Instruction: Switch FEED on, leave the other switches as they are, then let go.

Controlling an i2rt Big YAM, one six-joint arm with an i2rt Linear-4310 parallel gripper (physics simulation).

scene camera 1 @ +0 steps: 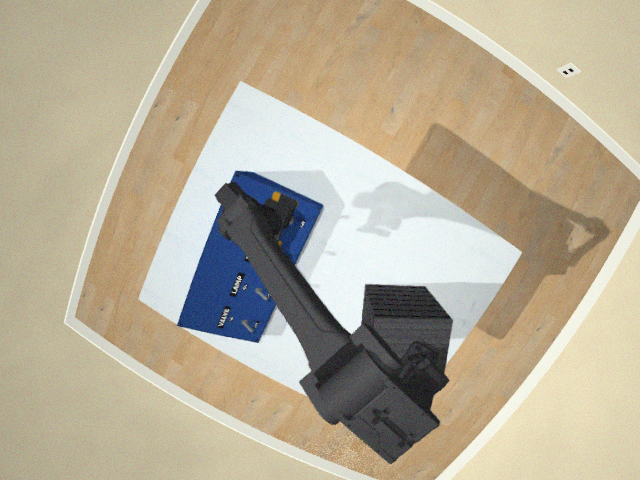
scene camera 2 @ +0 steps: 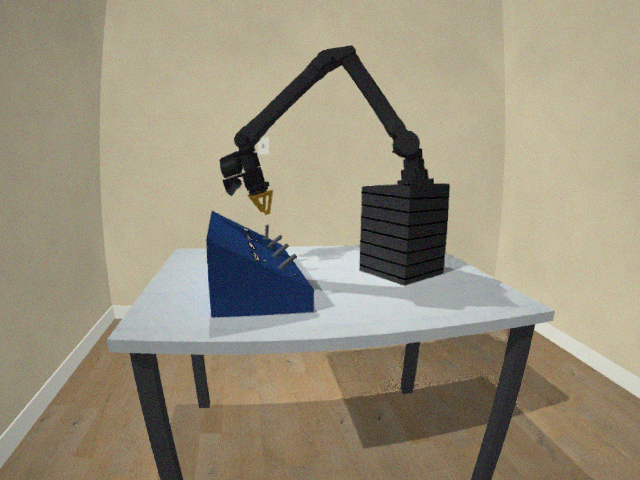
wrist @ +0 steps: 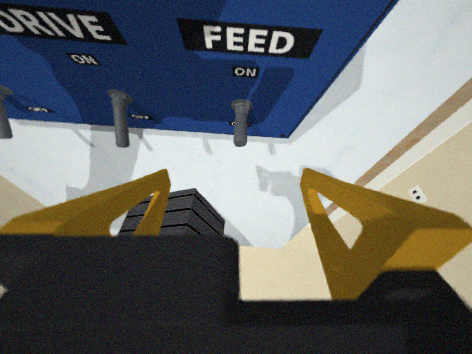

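A blue sloped panel carries a row of grey levers. The FEED lever stands steeper than the others in scene camera 2, leaning up the slope, the ON side. The DRIVE lever, LAMP lever and VALVE lever tilt down the slope, the OFF side. My gripper is wide open and empty, above the FEED lever and apart from it. The arm hides the FEED lever in scene camera 1.
The panel stands on a white table. The arm's black ribbed base block stands across the table from the panel's sloped face. The neighbouring DRIVE lever is close beside the FEED lever.
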